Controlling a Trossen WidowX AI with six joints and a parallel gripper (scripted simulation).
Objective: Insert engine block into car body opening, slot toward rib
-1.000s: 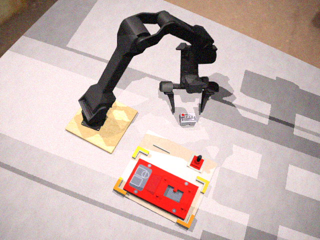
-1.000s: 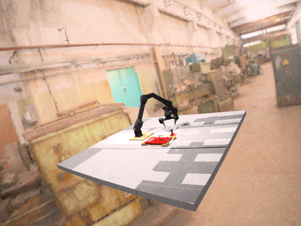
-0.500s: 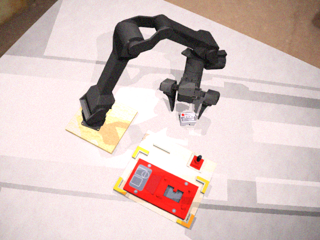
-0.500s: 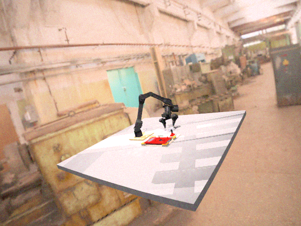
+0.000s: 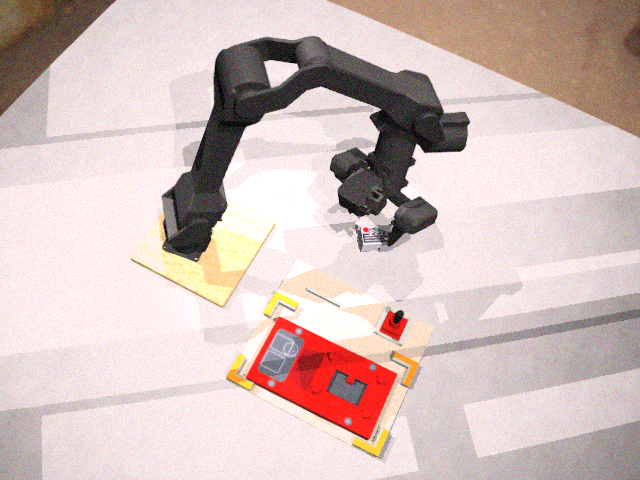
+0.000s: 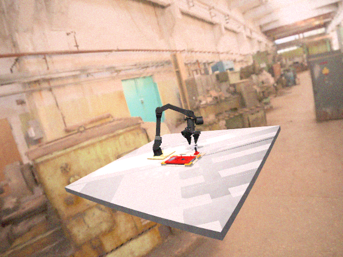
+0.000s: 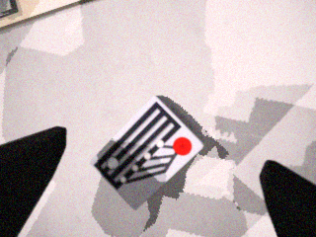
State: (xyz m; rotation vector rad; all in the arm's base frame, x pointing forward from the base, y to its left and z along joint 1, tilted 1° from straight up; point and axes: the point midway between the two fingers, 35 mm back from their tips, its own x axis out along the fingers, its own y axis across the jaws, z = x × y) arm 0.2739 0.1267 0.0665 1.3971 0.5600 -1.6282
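My gripper tip is 2 cm short of the engine block and 3 cm above it.
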